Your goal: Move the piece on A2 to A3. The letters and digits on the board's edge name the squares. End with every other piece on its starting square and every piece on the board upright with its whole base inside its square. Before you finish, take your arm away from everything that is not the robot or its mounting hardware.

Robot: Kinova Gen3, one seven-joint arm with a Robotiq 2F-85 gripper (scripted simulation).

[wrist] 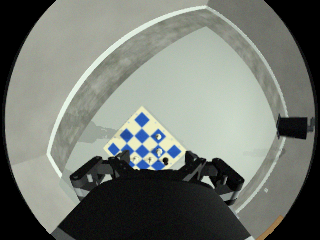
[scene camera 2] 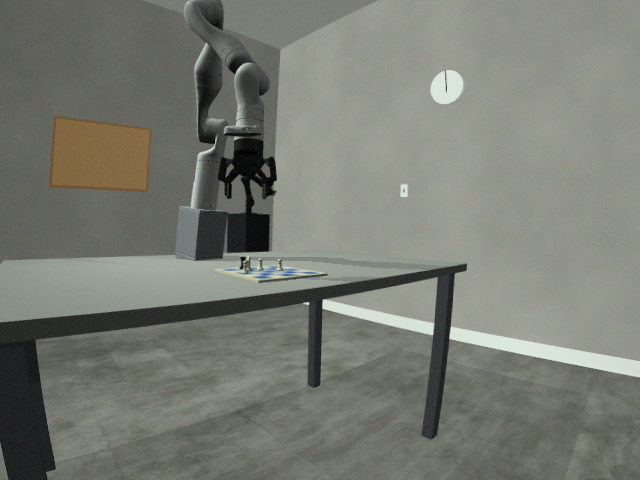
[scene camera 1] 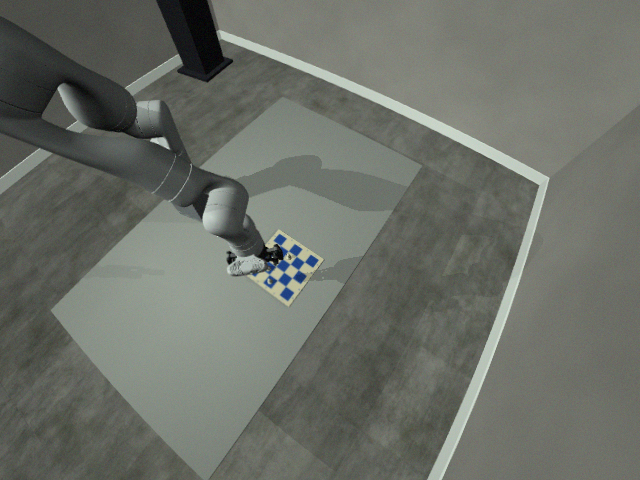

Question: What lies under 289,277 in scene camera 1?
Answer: A chessboard.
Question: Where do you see a chessboard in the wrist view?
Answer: At 137,135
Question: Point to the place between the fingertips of my gripper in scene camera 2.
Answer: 246,198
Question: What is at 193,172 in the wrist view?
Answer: My gripper.
